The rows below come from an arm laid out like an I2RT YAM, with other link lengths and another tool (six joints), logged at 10 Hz.
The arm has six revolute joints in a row. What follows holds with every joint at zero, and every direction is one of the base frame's. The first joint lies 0.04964 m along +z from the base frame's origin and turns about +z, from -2.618 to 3.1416 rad. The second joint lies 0.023 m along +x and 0.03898 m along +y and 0.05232 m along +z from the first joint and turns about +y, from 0 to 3.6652 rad. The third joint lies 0.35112 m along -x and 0.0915 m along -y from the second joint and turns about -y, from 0 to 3.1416 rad. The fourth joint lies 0.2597 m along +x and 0.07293 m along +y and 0.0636 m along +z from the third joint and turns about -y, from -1.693 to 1.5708 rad. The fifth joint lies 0.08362 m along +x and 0.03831 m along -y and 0.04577 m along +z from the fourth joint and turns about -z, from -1.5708 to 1.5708 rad. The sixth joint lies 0.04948 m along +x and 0.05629 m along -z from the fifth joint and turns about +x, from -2.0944 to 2.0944 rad. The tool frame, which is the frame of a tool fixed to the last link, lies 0.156 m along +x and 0.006 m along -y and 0.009 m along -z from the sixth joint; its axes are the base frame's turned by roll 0.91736, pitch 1.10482 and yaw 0.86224 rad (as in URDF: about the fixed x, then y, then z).
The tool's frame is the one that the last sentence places.
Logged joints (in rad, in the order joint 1, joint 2, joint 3, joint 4, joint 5, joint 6), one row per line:
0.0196, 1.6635, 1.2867, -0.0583, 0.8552, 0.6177
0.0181, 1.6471, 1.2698, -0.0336, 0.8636, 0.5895
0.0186, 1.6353, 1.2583, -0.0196, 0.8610, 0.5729
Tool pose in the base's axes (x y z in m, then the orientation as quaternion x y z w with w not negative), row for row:
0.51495, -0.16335, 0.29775, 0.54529, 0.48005, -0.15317, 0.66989
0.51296, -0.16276, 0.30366, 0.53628, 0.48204, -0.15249, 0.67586
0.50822, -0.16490, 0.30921, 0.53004, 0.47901, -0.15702, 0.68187
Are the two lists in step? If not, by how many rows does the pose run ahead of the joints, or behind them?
The pose runs 1 row behind the joints: the pose in row i belongs to the joints in row i - 1.
